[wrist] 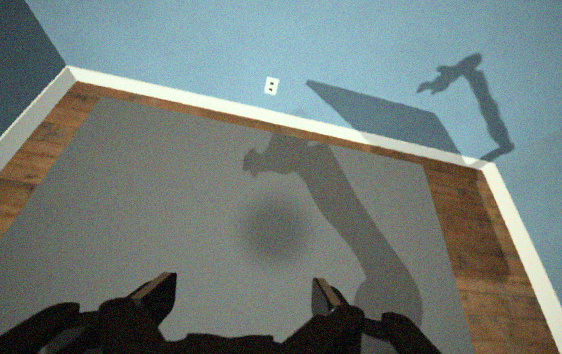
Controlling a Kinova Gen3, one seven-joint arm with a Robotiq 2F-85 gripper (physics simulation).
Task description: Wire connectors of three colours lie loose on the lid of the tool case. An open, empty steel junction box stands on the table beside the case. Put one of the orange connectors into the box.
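Places are measured from the arm's base along level axes (x ahead, y left, z up), in metres.
Pixels of known places: gripper, between the fingertips: (244, 290).
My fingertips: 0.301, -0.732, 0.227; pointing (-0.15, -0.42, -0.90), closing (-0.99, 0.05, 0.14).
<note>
Behind a point stands the place of what it marks, as x, y, z.
My gripper (244, 290) @(0.301, -0.732, 0.227) is open and empty. Its two dark fingers stand wide apart at the bottom of the wrist view, with a plain grey surface between and beyond them. The orange connectors, the tool case with its lid and the steel junction box do not show in this view, so where the gripper is relative to them cannot be told.
A broad grey surface (150, 200) @(0.472, -0.901, -0.061) bears the arm's shadow, with wooden floor (475, 240) along its sides. Beyond are a white baseboard (200, 102) and a blue wall (175, 45) with a white socket (271, 85) and shadows of an arm and a flat slab.
</note>
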